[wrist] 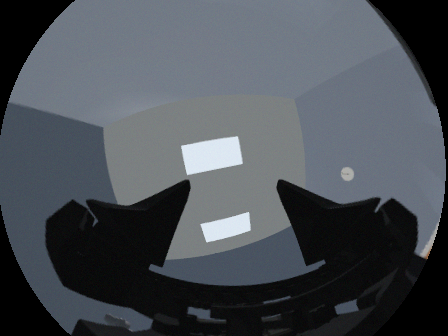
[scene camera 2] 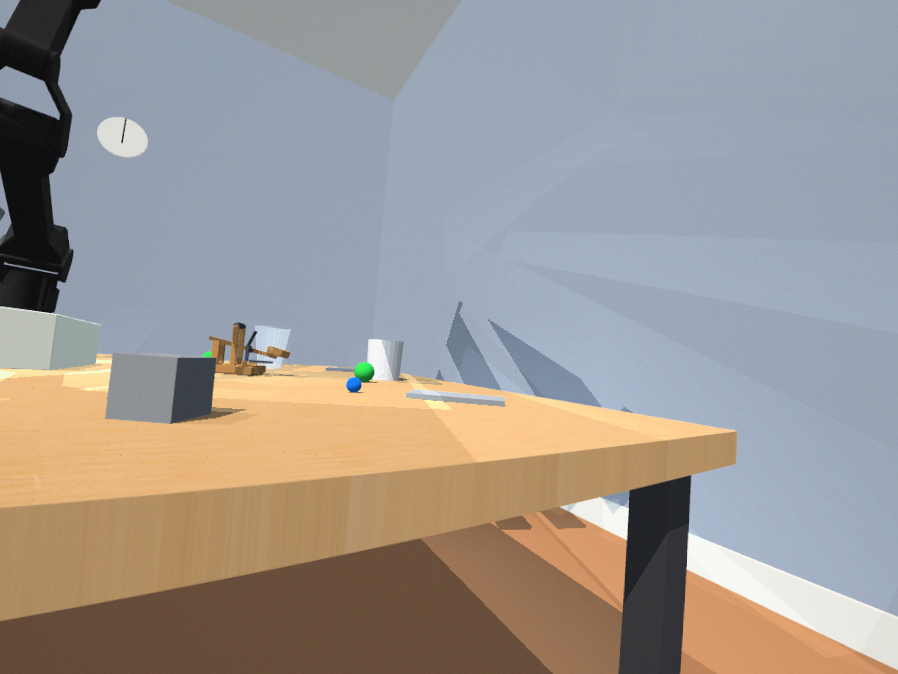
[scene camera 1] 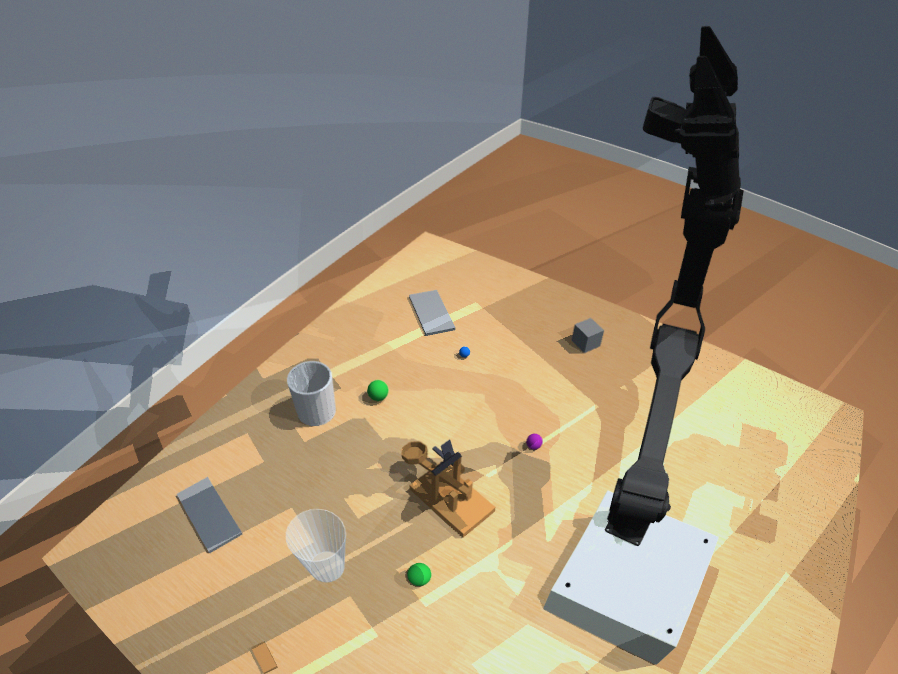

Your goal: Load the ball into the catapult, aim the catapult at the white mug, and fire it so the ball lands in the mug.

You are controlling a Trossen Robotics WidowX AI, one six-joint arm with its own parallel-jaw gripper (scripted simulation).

Labels:
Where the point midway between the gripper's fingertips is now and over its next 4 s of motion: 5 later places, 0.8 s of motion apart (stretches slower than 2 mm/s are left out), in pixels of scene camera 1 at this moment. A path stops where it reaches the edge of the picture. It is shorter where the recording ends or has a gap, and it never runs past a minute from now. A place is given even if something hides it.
My gripper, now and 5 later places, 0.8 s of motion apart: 703, 40; 677, 133; 469, 337; 372, 442; 433, 464; 462, 483

